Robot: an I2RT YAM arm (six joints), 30 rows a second.
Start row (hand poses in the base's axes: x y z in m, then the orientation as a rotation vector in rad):
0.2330, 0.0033, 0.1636, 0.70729, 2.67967, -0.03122
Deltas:
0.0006, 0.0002, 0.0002, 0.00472, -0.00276, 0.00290
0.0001, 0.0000, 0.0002, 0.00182, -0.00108, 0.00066
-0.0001, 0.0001, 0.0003, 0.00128, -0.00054, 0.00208
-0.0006, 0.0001, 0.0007, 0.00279, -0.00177, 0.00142
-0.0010, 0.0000, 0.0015, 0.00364, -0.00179, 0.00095
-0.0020, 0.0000, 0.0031, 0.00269, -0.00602, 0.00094
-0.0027, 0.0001, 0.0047, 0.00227, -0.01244, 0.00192
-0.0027, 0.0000, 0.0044, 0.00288, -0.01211, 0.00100
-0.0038, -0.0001, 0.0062, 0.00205, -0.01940, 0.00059
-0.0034, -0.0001, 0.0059, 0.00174, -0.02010, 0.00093
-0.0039, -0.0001, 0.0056, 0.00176, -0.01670, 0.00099
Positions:
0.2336, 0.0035, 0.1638, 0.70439, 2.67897, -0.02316
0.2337, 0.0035, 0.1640, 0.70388, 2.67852, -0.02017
0.2336, 0.0036, 0.1643, 0.70139, 2.67897, -0.01772
0.2330, 0.0037, 0.1650, 0.70004, 2.67830, -0.01299
0.2320, 0.0037, 0.1665, 0.69958, 2.67760, -0.00724
0.2300, 0.0037, 0.1696, 0.69809, 2.67268, -0.00128
0.2273, 0.0038, 0.1743, 0.69401, 2.66189, 0.00658
0.2246, 0.0038, 0.1787, 0.69140, 2.65118, 0.01484
0.2208, 0.0037, 0.1849, 0.68772, 2.63321, 0.02431
0.2174, 0.0036, 0.1908, 0.68334, 2.61462, 0.03361
0.2135, 0.0035, 0.1964, 0.67952, 2.59928, 0.04174

